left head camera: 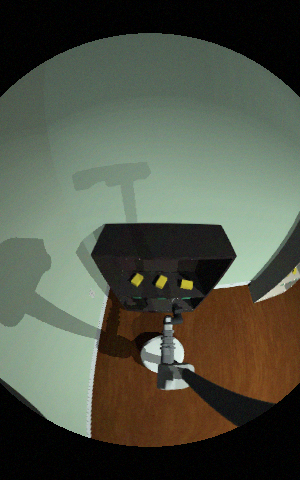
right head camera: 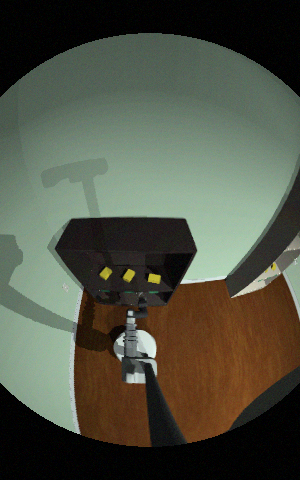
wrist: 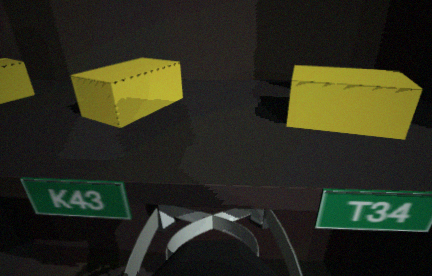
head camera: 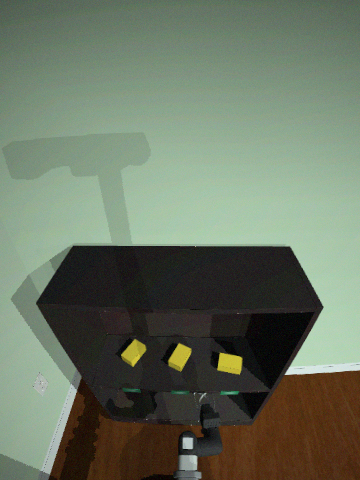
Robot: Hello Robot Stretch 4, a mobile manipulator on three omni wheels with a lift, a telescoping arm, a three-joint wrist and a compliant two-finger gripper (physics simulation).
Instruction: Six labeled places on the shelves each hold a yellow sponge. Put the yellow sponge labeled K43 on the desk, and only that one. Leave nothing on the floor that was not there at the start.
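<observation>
The yellow sponge above label K43 (head camera: 180, 357) (left head camera: 161, 282) (right head camera: 129, 275) (wrist: 125, 95) lies angled on the dark shelf, the middle one of three. The green K43 label (wrist: 76, 200) (head camera: 180, 392) is on the board's front edge. My gripper (wrist: 212, 196) (head camera: 201, 397) is open and empty, at the board's front edge between labels K43 and T34 (wrist: 377, 212), lower than the sponges and right of the K43 sponge. Its fingertips are hidden at the board in the wrist view. The desk is not recognisable in these views.
The T34 sponge (head camera: 230, 363) (wrist: 352, 102) lies to the right, another sponge (head camera: 133, 353) (wrist: 15, 82) to the left. The dark bookcase (head camera: 180, 275) has side walls and a top. A second shelf unit (left head camera: 275, 260) (right head camera: 265, 250) stands at the right. A wall is close on the left.
</observation>
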